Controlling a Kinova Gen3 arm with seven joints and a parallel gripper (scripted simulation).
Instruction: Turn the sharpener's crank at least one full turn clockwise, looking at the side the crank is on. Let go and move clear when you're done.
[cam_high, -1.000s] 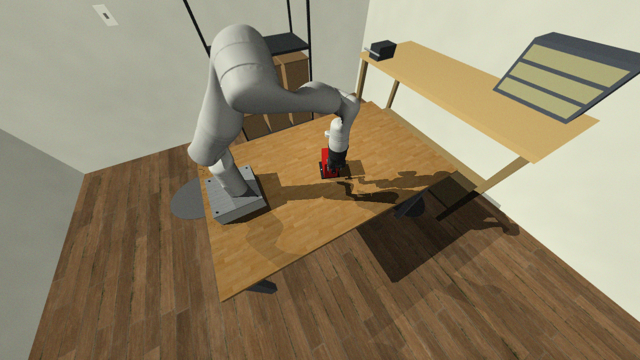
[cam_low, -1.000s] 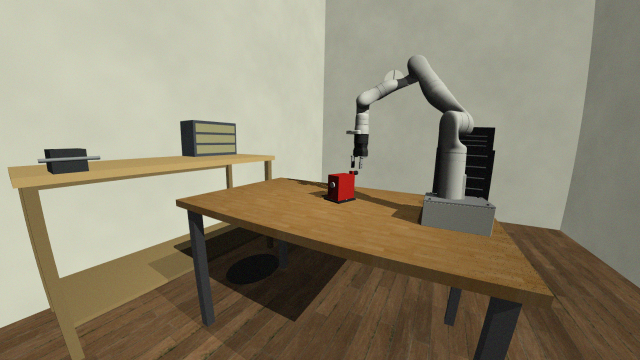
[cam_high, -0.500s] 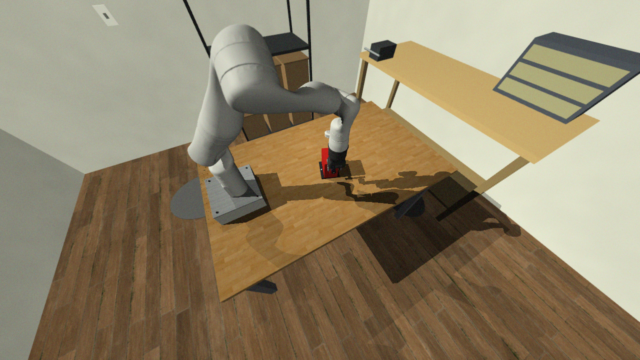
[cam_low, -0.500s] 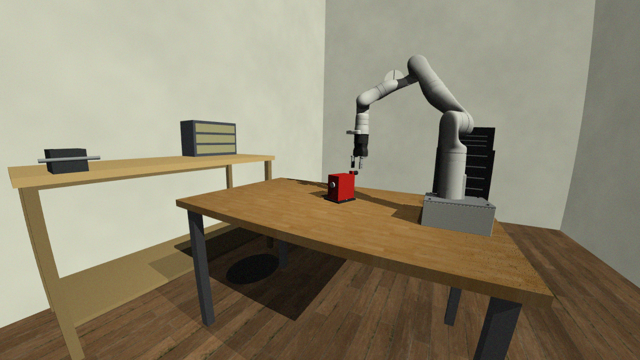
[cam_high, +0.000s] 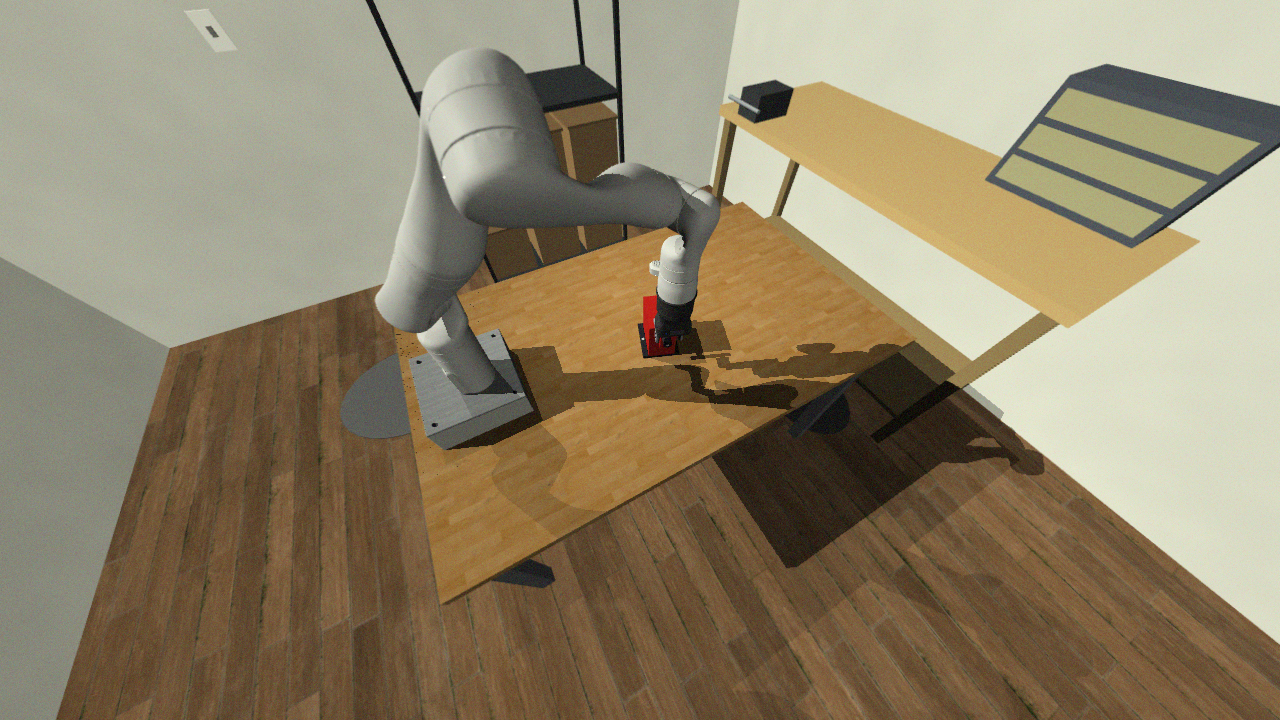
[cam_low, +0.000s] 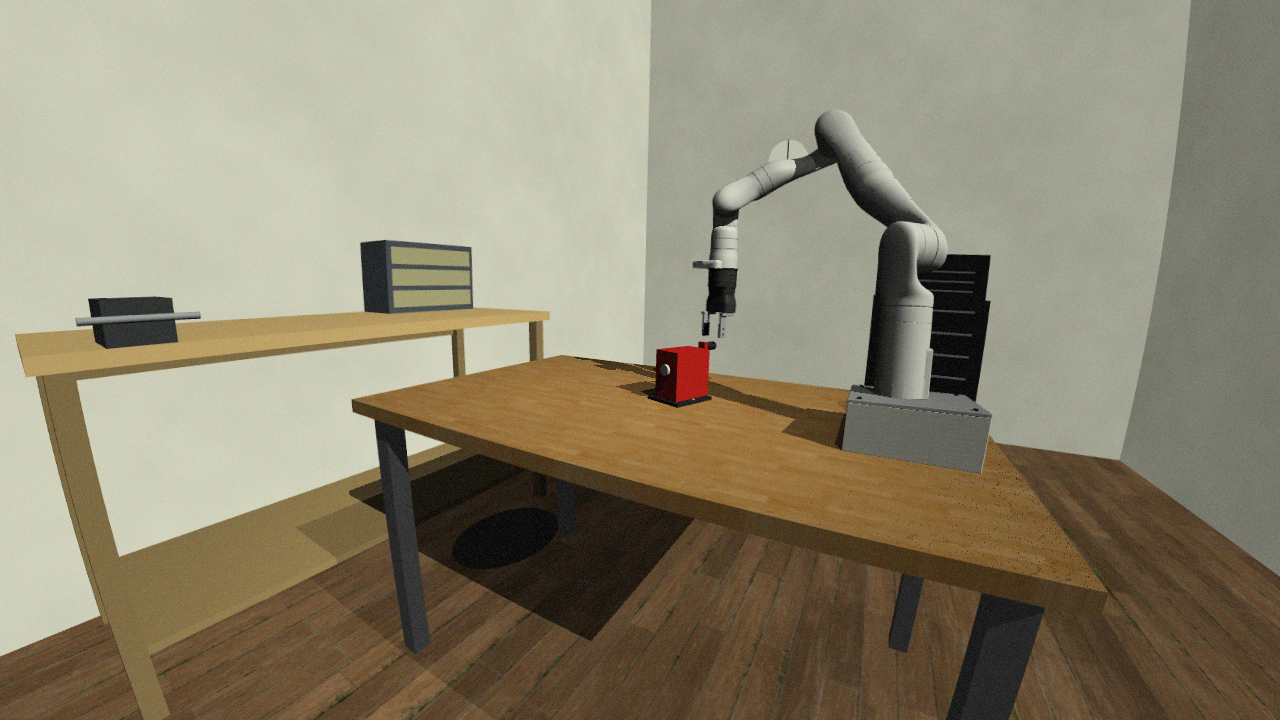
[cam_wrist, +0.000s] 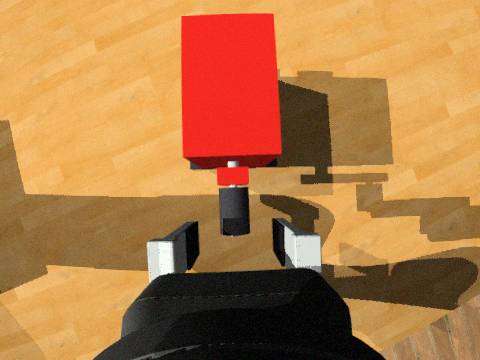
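Now: hand 4 cm above the dark cylindrical handle, 1 cm to the right of it and 1 cm short of it.
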